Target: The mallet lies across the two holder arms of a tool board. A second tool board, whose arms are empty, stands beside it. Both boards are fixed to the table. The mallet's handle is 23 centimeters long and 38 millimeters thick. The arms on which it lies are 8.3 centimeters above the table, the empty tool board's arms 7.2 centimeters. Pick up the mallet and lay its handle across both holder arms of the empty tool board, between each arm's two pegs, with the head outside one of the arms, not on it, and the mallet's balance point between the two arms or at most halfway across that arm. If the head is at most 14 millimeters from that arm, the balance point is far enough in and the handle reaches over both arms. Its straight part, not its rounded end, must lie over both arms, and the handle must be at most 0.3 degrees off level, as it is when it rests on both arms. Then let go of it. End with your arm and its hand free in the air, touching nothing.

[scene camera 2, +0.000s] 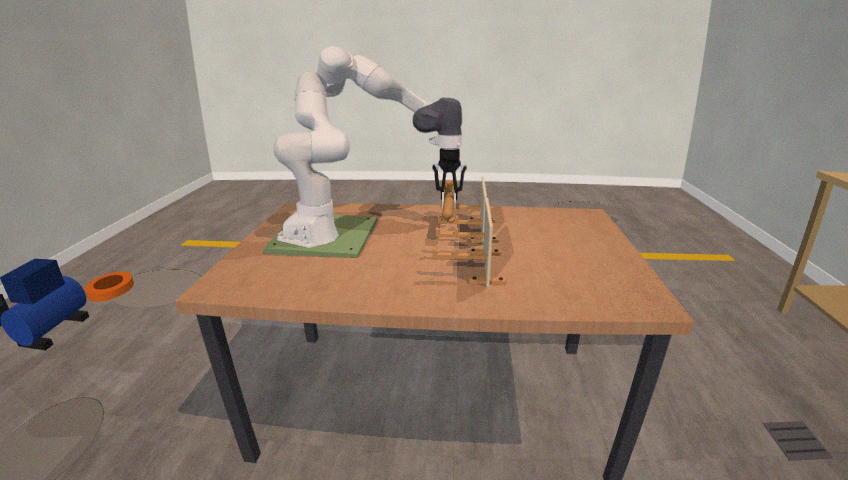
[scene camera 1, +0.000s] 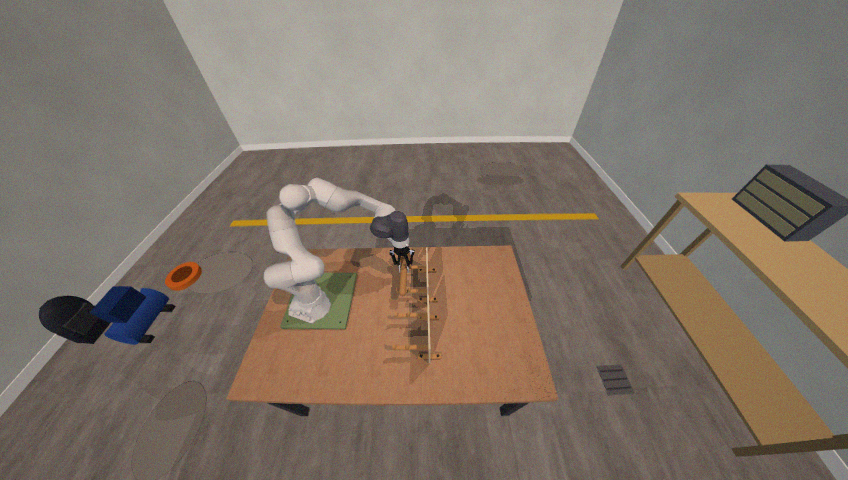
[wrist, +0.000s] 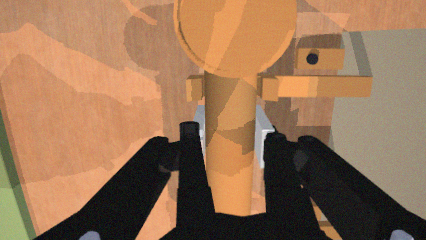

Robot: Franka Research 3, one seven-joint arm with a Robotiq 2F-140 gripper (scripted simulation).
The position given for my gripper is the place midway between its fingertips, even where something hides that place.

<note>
I see my gripper (scene camera 2: 448,207) and a mallet (wrist: 231,49).
My gripper is seen too in the wrist view (wrist: 228,119).
</note>
